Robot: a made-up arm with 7 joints.
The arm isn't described. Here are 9 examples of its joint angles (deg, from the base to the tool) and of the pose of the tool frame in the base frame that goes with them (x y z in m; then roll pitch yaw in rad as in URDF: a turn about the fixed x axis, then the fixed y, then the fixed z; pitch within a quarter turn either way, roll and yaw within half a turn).
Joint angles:
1: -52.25 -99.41 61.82 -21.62 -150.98 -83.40 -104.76
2: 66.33 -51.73 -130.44 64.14 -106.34 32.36 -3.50
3: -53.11 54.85 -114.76 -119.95 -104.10 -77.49 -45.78
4: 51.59 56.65 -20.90 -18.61 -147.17 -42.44 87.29
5: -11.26 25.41 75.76 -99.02 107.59 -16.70 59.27
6: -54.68 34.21 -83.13 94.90 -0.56 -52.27 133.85
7: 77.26 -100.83 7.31 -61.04 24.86 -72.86 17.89
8: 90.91 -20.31 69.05 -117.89 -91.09 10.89 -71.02
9: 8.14 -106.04 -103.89 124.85 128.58 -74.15 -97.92
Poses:
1: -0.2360 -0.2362 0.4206 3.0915 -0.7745 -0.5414
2: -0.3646 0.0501 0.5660 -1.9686 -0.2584 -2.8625
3: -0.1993 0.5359 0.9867 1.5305 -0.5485 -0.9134
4: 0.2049 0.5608 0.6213 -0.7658 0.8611 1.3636
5: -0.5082 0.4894 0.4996 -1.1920 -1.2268 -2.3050
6: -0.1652 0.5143 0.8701 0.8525 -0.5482 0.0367
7: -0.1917 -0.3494 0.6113 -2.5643 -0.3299 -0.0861
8: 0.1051 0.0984 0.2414 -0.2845 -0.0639 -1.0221
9: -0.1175 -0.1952 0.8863 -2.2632 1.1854 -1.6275
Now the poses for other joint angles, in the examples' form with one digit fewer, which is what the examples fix.
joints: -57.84 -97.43 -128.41 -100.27 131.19 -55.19 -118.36
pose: 0.162 -0.205 0.505 -1.533 -0.632 2.326
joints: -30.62 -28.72 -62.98 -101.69 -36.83 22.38 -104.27
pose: -0.458 -0.012 0.902 0.708 0.706 1.456
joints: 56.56 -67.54 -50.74 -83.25 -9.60 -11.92 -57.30
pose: -0.324 -0.158 0.460 -1.094 0.246 0.793
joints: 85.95 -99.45 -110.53 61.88 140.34 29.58 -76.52
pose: -0.387 -0.079 0.659 -1.140 0.818 -2.272
